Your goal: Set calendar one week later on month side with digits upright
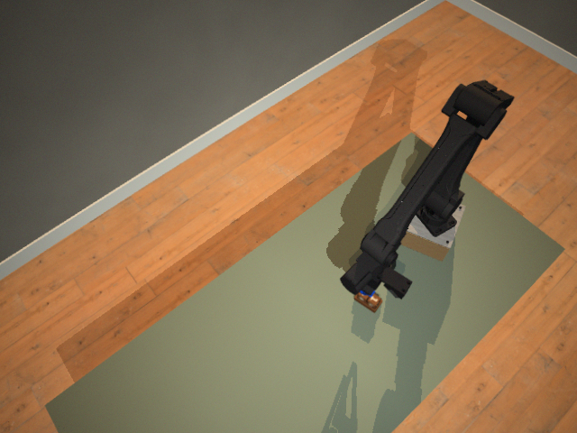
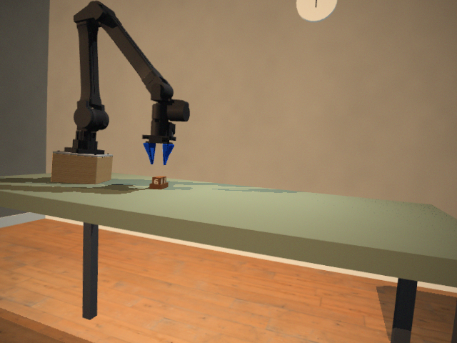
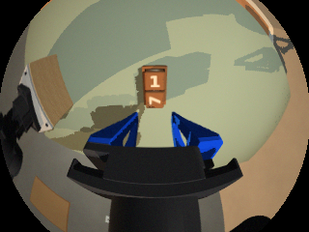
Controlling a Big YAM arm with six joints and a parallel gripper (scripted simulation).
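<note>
The brown digit cube lies 70 mm below my hand. Also, from my hand: brown tray (80 mm below, 10 mm to the left, 10 mm behind).
</note>
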